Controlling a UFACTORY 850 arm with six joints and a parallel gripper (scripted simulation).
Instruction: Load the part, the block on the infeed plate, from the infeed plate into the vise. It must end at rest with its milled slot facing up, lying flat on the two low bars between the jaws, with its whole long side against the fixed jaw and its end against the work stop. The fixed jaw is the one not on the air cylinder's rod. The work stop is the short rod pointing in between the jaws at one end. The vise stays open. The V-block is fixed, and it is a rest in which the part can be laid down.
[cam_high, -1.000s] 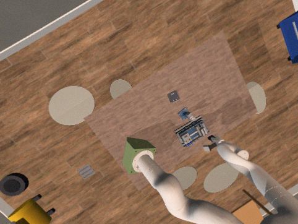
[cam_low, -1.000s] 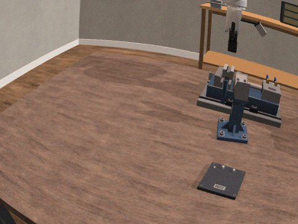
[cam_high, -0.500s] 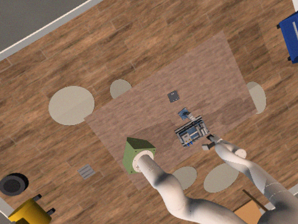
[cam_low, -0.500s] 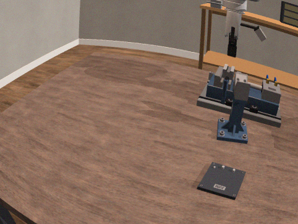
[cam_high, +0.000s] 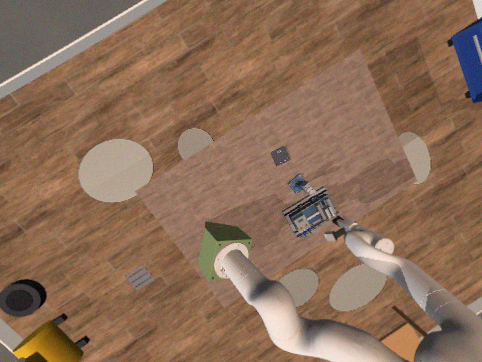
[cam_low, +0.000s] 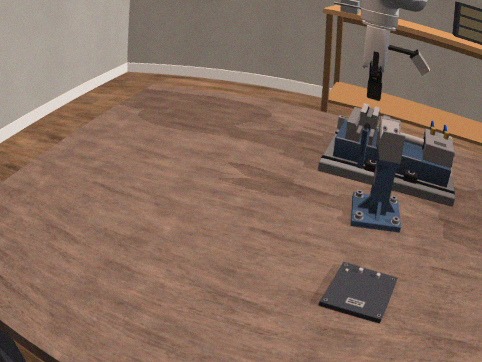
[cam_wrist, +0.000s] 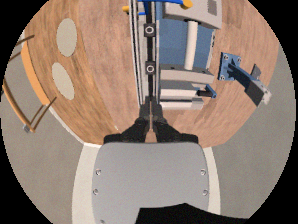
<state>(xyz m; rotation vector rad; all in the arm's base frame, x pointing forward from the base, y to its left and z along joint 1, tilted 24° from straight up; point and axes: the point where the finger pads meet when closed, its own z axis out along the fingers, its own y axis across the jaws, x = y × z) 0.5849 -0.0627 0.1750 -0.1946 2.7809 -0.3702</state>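
Now: the part 5 cm to the left of my hand and 4 cm below it. The rest, counted from my hand: air cylinder (17 cm behind, 6 cm below, 5 cm to the left).
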